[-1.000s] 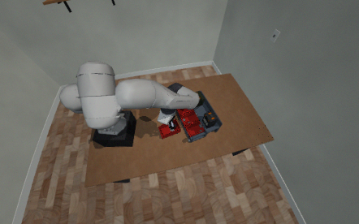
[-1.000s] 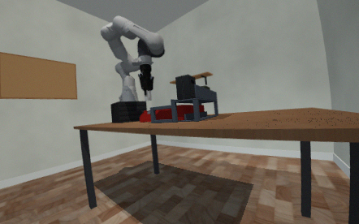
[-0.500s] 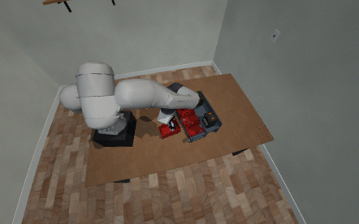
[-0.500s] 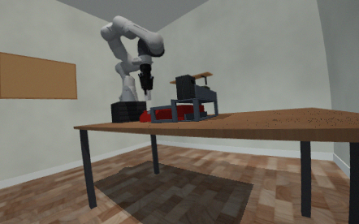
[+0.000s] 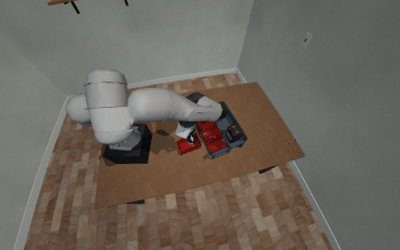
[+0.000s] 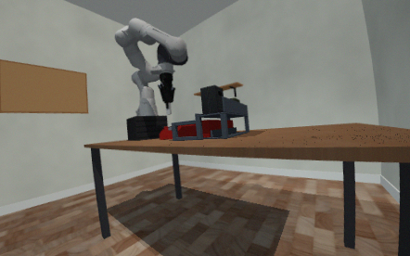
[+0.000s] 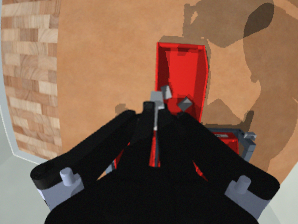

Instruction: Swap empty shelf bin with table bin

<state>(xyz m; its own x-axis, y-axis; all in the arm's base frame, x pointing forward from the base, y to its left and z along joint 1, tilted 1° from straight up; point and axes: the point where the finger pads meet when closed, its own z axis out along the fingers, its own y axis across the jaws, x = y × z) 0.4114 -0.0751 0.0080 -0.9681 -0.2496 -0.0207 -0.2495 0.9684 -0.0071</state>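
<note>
My hand is 170 mm above the grey shelf lip, 100 mm to the right of it and 100 mm short of it. The rest, counted from my hand: black box (310 mm ahead, 30 mm to the left, 10 mm below).
</note>
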